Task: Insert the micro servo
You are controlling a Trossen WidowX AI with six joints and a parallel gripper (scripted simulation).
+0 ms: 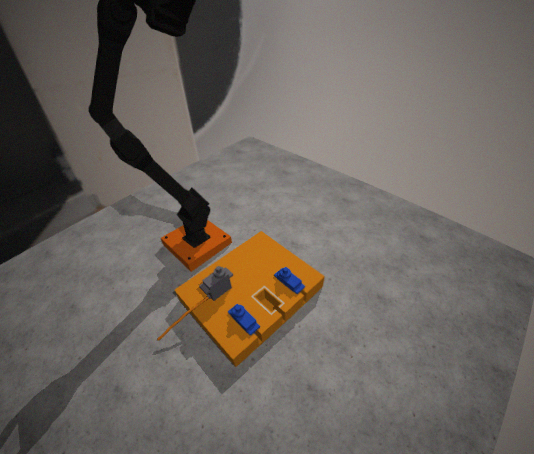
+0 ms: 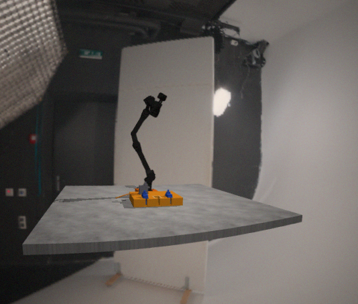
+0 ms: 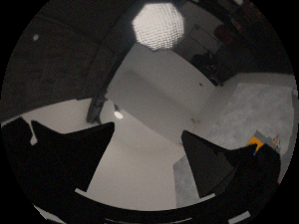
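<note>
The orange deck is 4 cm ahead of my gripper tip, 6 cm to the right of it and 65 cm below it.
</note>
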